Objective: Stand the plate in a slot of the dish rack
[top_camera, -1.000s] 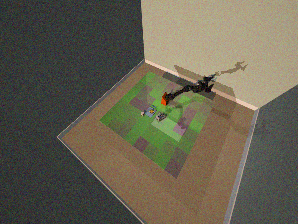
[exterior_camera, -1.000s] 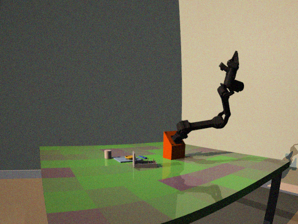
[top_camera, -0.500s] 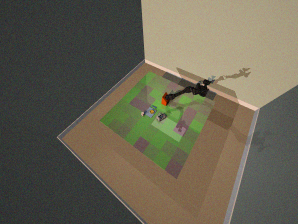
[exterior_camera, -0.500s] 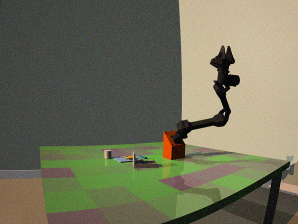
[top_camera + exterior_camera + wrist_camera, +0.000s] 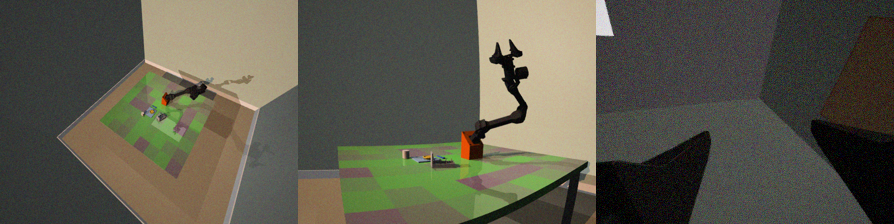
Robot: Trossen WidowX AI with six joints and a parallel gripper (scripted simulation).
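Now: the plate 64 cm below my gripper tip, 48 cm to the right of it and 11 cm ahead of it. Round my gripper tip: dish rack 63 cm below, 31 cm to the right, 13 cm ahead; light blue sheet 65 cm below, 50 cm to the right, 13 cm ahead.
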